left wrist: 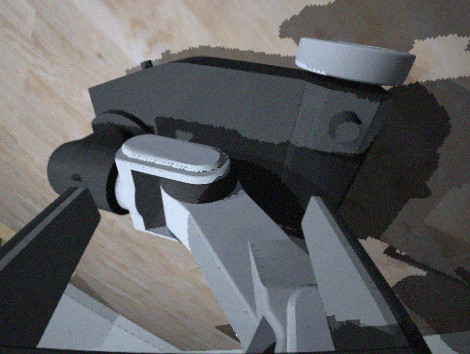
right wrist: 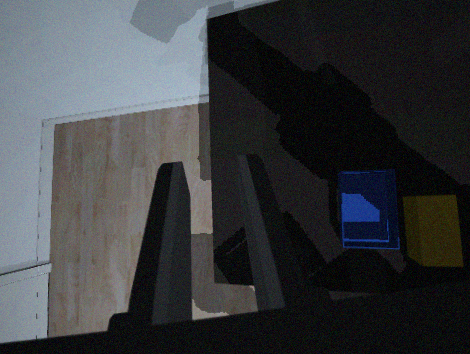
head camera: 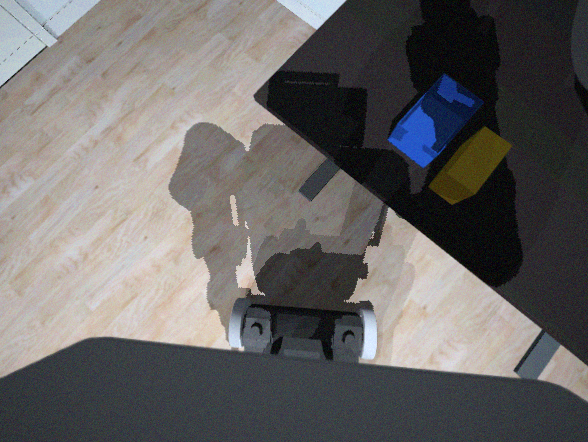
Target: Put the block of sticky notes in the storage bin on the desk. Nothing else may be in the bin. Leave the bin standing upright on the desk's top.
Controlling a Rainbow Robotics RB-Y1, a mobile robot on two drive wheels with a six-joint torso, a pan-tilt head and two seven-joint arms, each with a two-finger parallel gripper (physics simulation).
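Where they show: left gripper, fingertip midpoint: [left wrist: 202,206]; right gripper, fingertip midpoint: [right wrist: 212,176]; robot's base, origin of the base link: [head camera: 302,323].
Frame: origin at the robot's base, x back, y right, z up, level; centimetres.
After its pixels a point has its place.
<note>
The blue storage bin [head camera: 415,130] {x -57.9, y 23.2, z 72.3 cm} [right wrist: 360,207] {x -58.5, y 25.4, z 72.3 cm} stands upright on the dark desk [head camera: 550,225] {x -37.2, y 52.7, z 72.1 cm} [right wrist: 400,50] {x -80.7, y 56.3, z 72.1 cm}, with its opening up. The yellow block [head camera: 472,165] {x -46.3, y 31.0, z 80.9 cm} [right wrist: 434,230] {x -48.2, y 32.0, z 80.9 cm}, the sticky notes by its look, lies on the desk beside the bin, outside it, with a narrow gap between them. Both are in deep shadow. My right gripper [right wrist: 212,176] {x -69.6, y 17.3, z 129.4 cm} is partly open and empty, its fingers a small gap apart, well to the left of the bin in the right wrist view. My left gripper [left wrist: 202,206] {x 13.2, y -22.2, z 51.3 cm} is wide open and empty, away from the desk, over the robot's own base.
A grey rounded thing [head camera: 580,45] stands at the right edge of the head view. Desk legs [head camera: 320,180] show at the desk's near edge. The robot's base [head camera: 302,330] {x -0.6, y 0.1, z 19.1 cm} [left wrist: 225,95] {x 21.8, y -17.8, z 17.0 cm} is beside the desk. White panels [head camera: 70,15] {x -158.0, y -145.6, z 4.1 cm} [right wrist: 100,60] {x -164.1, y -11.0, z 57.5 cm} border the wood floor.
</note>
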